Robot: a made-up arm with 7 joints.
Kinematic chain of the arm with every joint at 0, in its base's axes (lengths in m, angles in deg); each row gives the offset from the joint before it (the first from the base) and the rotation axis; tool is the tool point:
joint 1: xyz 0 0 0.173 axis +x
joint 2: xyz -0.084 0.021 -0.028 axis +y
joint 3: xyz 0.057 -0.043 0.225 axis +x
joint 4: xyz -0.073 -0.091 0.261 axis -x
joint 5: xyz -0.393 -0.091 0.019 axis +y
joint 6: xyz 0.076 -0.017 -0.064 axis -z
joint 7: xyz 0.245 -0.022 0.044 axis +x
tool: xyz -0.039 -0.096 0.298
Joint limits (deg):
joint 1: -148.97..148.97
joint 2: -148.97..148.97
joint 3: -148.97..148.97
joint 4: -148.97..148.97
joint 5: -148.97..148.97
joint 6: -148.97..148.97
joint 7: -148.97..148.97
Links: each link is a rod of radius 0.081 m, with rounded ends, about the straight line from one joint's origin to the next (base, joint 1, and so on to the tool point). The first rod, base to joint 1, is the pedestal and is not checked.
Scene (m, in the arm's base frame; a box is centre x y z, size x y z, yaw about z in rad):
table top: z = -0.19
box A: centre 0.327 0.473 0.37 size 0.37 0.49 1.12 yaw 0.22
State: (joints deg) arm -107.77 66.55 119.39 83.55 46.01 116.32 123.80
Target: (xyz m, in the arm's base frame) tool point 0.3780 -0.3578 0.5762
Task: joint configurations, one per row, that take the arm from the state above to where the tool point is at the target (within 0.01 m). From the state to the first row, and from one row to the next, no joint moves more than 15 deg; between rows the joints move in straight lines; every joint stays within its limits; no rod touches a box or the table.
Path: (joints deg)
1: -97.47 72.56 119.80 78.05 58.17 113.99 124.65
2: -87.18 78.58 120.22 72.55 70.32 111.66 125.50
3: -76.88 84.59 120.63 67.05 82.48 109.33 126.35
4: -66.59 90.61 121.05 61.55 94.63 107.00 127.20
5: -57.46 98.30 118.34 67.50 95.04 109.17 114.11
6: -48.34 105.99 115.63 73.44 95.45 111.33 101.03
7: -39.21 113.69 112.92 79.39 95.86 113.49 87.94
8: -30.08 121.38 110.21 85.34 96.26 115.66 74.85

